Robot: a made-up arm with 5 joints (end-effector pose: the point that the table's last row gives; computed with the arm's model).
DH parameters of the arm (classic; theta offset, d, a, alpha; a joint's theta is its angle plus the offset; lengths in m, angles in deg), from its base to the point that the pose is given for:
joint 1: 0 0.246 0 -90
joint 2: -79.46 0 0.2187 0
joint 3: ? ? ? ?
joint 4: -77.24 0 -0.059 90
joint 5: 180 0.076 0 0
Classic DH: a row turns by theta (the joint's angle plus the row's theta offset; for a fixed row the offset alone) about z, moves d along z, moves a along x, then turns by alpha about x.
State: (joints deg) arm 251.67 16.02 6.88 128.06 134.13
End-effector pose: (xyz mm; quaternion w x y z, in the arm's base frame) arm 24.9 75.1 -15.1 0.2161 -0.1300 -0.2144 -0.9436
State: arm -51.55 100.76 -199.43 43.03 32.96
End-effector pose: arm 477.2 -601.0 355.9 0.0754 0.6546 -0.5947 0.4606
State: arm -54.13 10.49 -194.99 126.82 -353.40
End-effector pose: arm 14.8 -20.4 939.1 0.1944 0.7558 -0.4428 0.4415
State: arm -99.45 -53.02 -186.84 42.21 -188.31
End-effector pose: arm 116.0 696.8 611.9 0.5825 -0.1096 -0.1074 -0.7982
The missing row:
joint 3: -23.3 0 -0.5024 0
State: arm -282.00 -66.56 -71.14 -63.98 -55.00
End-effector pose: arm -3.4 -16.2 854.2 0.1958 0.0750 0.1725 -0.9624
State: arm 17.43 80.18 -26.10 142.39 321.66
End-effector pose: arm -141.3 -44.4 -44.5 0.1796 0.1266 0.0670 0.9733
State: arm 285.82 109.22 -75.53 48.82 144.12
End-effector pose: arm -15.6 55.1 -400.2 0.3779 -0.2466 -0.7102 -0.5404
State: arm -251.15 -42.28 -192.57 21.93 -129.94
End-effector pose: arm 216.6 -634.5 655.1 0.1755 0.1391 -0.2469 0.9428
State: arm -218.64 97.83 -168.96 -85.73 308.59
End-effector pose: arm -533.3 426.3 216.7 0.6924 0.0223 -0.1993 -0.6930
